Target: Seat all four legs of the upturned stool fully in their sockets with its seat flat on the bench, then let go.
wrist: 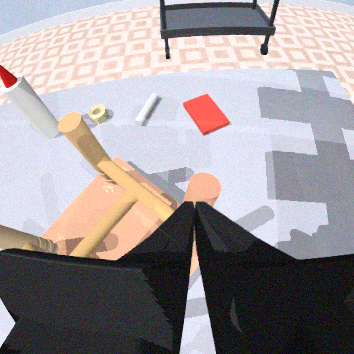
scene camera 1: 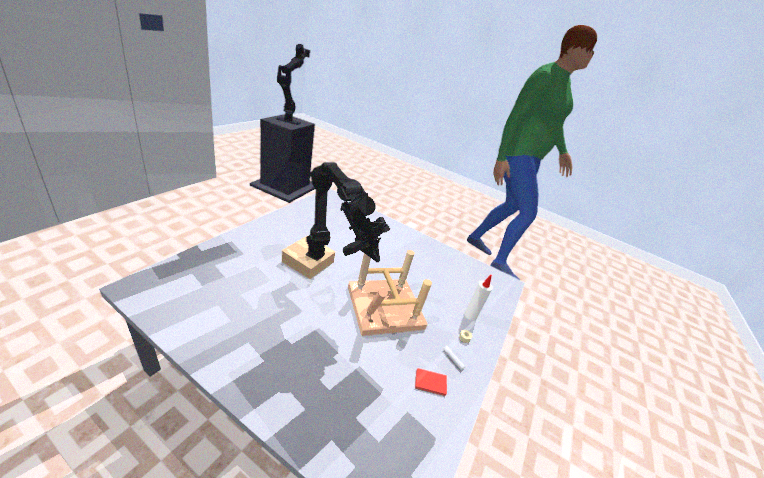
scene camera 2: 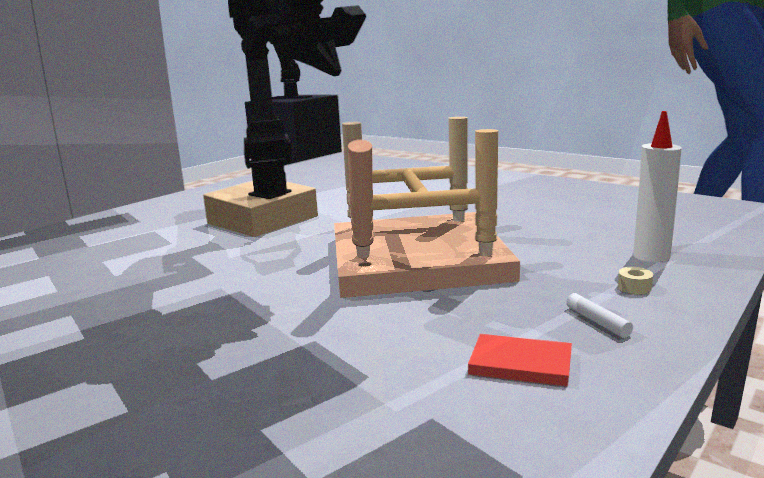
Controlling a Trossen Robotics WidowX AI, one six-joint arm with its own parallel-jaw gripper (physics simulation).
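Places are measured from the arm's base along level axes (x down, y left, z ahead), in metres.
Where they show: gripper, fingertip midpoint: (wrist: 193, 209) (scene camera 1: 378, 261) (scene camera 2: 337, 73); arm's base, link origin: (scene camera 1: 315, 254) (scene camera 2: 270, 193).
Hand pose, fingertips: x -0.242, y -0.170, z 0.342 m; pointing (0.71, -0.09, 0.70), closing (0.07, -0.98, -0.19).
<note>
Each offset is from my fingertips to the centre of the thing. "spot": to the spot under its first point. Level surfaces: height alone.
The stool's pinkish seat (scene camera 1: 398, 321) (scene camera 2: 428, 277) (wrist: 82, 212) lies upturned on the bench {dx +0.302 m} (scene camera 1: 270, 338) (scene camera 2: 416, 349). A pinkish leg {dy +0.002, dx +0.180, dz +0.025 m} (scene camera 1: 376, 303) (scene camera 2: 361, 197) (wrist: 204, 186) leans slightly at the front left, its grey peg showing above a dark socket hole. The front right tan leg {spot: dy +0.106, dx +0.154, dz +0.165 m} (scene camera 1: 422, 298) (scene camera 2: 486, 186) (wrist: 82, 137) and back right leg {spot: dy +0.241, dx +0.173, dz +0.046 m} (scene camera 1: 405, 270) (scene camera 2: 458, 152) stand with grey pegs partly exposed. The back left leg {spot: dy +0.123, dx +0.171, dz -0.086 m} (scene camera 1: 364, 271) (scene camera 2: 352, 130) has its foot hidden in scene camera 2. Tan rails {spot: dy +0.053, dx +0.176, dz +0.099 m} (scene camera 2: 425, 198) join the tan legs. My gripper (scene camera 1: 378, 259) (scene camera 2: 338, 73) (wrist: 193, 209) is shut and empty, above the leg tops.
Right of the stool are a white bottle {dy +0.309, dx +0.188, dz +0.363 m} (scene camera 1: 477, 301) (scene camera 2: 656, 202) (wrist: 32, 107) with a red tip, a cream ring {dy +0.168, dx +0.291, dz +0.368 m} (scene camera 1: 470, 337) (scene camera 2: 625, 281), a white cylinder {dy +0.041, dx +0.292, dz +0.353 m} (scene camera 1: 453, 358) (scene camera 2: 599, 315) (wrist: 148, 109) and a red block {dy -0.097, dx +0.296, dz +0.309 m} (scene camera 1: 431, 382) (scene camera 2: 521, 359) (wrist: 206, 114). A person (scene camera 1: 529, 124) is beyond the bench.
</note>
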